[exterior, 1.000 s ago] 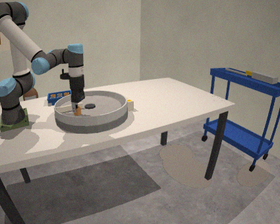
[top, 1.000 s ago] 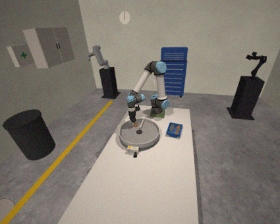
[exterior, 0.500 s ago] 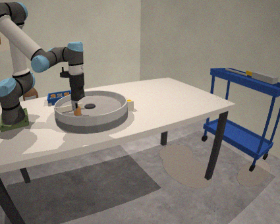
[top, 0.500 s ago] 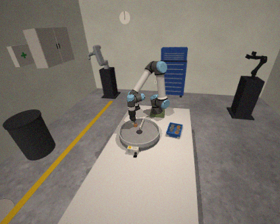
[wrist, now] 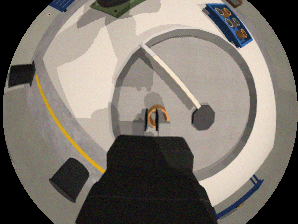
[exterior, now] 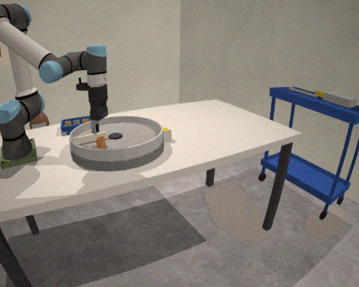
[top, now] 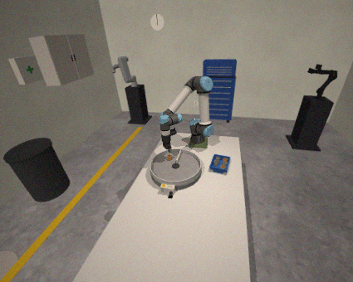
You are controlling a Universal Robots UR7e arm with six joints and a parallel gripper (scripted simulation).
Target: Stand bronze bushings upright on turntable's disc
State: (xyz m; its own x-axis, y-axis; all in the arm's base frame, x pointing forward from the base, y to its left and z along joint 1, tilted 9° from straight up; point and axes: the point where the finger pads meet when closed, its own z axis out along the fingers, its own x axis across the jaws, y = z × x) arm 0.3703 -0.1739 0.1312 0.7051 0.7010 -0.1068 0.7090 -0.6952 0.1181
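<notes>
My hand is 30 mm past the blue crate, 430 mm to the right of it and 110 mm above it. Round my hand: grey turntable (100 mm ahead, 70 mm to the left, 80 mm below).
</notes>
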